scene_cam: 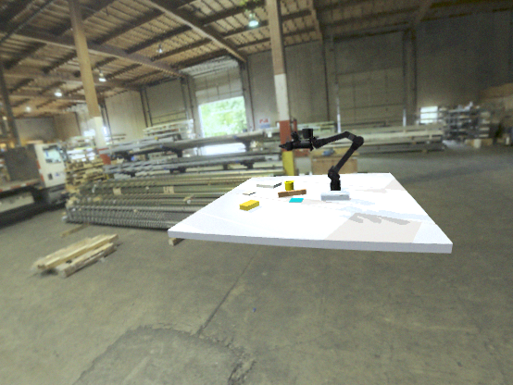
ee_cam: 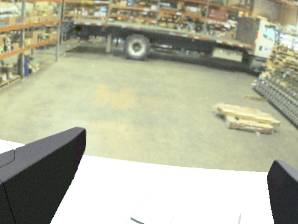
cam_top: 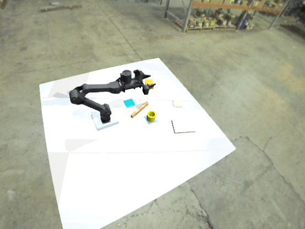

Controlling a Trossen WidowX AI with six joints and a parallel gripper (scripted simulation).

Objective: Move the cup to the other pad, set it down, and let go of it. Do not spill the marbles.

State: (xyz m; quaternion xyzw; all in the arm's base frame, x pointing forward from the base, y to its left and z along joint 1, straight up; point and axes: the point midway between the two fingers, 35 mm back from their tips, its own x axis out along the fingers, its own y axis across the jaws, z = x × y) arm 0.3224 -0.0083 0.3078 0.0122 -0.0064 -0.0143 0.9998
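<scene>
The yellow cup is 20 mm behind my gripper tip, 90 mm to the right of it and 310 mm below it. Also, from my gripper tip: wooden bar (60 mm behind, 30 mm to the left, 340 mm below); then blue pad (10 mm behind, 80 mm to the right, 360 mm below); then cyan pad (120 mm behind, 140 mm to the left, 360 mm below).
</scene>
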